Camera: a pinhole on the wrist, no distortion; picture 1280 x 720 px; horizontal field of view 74.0 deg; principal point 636.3 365.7 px. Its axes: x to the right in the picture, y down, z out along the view. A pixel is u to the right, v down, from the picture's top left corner.
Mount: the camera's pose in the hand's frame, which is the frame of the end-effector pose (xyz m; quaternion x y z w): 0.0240 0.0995 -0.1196 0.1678 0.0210 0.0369 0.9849
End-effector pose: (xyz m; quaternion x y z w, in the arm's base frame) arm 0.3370 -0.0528 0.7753 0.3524 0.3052 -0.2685 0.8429
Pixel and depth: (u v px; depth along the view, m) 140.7 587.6 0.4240
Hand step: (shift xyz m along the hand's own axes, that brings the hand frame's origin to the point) -0.2070 0.0445 0.3241
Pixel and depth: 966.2 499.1 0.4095
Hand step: 0.2003 0.0380 0.2832
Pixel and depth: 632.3 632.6 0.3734
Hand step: 0.0346 0.0869 0.2715
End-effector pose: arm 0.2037 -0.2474 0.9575 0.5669 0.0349 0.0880 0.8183
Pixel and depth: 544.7 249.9 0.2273
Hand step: 0.0138 -0.0064 0.0851
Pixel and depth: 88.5 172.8 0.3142
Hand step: -0.1564 -0.0872 0.1588
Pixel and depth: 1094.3 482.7 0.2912
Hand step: 0.1935 0.0540 0.1637
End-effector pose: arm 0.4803 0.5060 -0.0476 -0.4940 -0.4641 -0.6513 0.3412
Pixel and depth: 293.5 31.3 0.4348
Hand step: -0.1163 -0.2186 0.2386
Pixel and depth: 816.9 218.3 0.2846
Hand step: 0.1028 -0.0358 0.1306
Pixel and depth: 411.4 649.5 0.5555
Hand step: -0.1049 0.0797 0.4700
